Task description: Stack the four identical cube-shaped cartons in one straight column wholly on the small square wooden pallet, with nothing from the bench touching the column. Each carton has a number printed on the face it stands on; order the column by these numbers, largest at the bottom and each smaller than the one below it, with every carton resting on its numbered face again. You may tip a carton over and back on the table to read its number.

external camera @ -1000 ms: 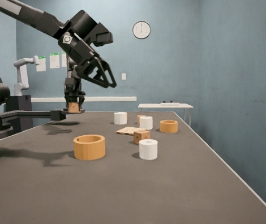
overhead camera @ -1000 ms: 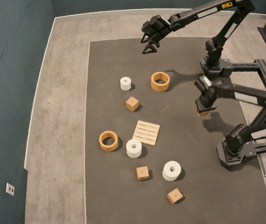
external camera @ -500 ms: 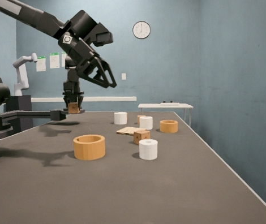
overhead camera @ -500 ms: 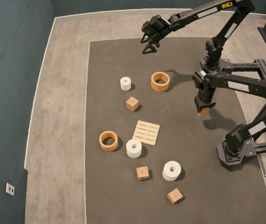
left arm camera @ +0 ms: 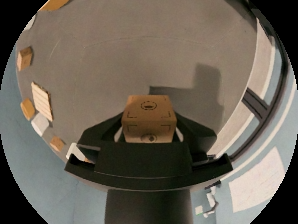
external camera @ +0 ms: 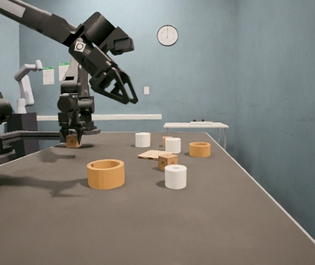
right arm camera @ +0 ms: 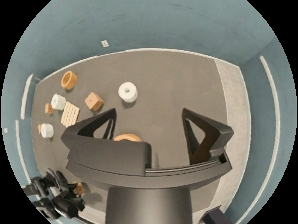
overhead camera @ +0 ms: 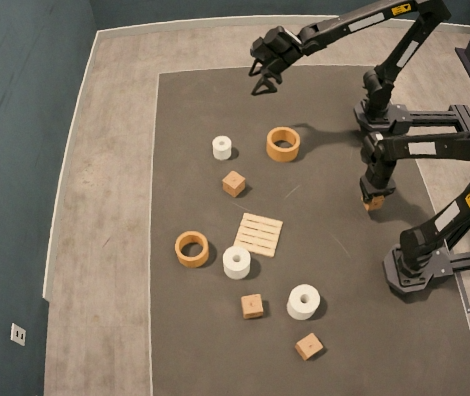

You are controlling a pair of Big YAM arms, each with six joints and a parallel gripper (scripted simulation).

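My left gripper is now 43 cm short of the carton, 8 cm to the left of it and 4 cm above it. Round my left hand: wooden pallet 36 cm ahead, 9 cm to the left, 6 cm below.
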